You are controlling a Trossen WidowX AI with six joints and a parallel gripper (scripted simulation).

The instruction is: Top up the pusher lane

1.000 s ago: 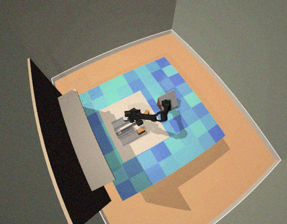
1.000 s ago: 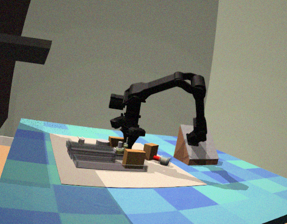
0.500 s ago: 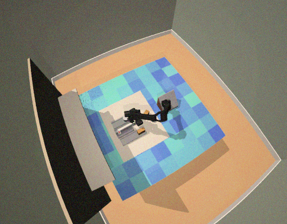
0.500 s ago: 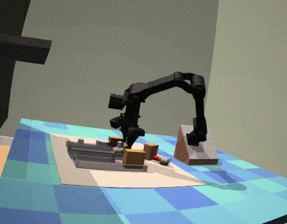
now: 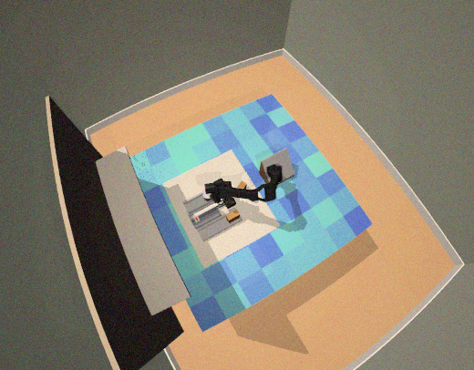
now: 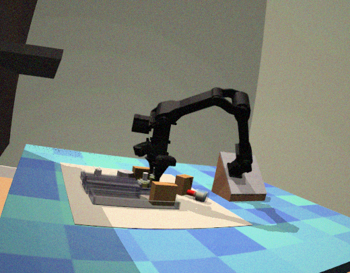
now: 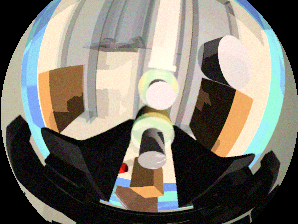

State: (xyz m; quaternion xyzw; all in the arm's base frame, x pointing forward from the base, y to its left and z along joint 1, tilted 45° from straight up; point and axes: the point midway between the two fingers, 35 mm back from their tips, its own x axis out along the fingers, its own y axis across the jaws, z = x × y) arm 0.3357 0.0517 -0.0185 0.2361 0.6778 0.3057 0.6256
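Right now the grey lane rack is 14 cm ahead of my gripper tip, 4 cm to the left of it and 3 cm below it.
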